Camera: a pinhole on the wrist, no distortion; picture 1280 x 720 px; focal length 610.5 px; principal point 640.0 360.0 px. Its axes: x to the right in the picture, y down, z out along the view. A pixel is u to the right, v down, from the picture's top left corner.
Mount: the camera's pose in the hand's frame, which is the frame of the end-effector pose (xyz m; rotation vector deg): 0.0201 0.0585 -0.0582 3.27 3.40 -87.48
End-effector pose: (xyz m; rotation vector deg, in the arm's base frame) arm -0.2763 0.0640 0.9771 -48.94 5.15 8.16
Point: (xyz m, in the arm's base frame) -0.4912 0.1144 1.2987
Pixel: outside the picture
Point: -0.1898 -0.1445 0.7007
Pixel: behind the camera
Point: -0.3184 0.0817 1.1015
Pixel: 1086 47
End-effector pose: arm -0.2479 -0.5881 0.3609 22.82 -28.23 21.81
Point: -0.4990 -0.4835 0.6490
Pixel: 170 287
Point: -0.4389 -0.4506 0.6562
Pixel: 122 408
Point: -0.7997 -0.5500 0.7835
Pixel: 222 116
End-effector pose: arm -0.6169 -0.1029 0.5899 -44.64 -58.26 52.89
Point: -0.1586 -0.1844 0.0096
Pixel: behind the camera
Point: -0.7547 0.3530 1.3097
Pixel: outside the picture
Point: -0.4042 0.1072 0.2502
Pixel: behind the camera
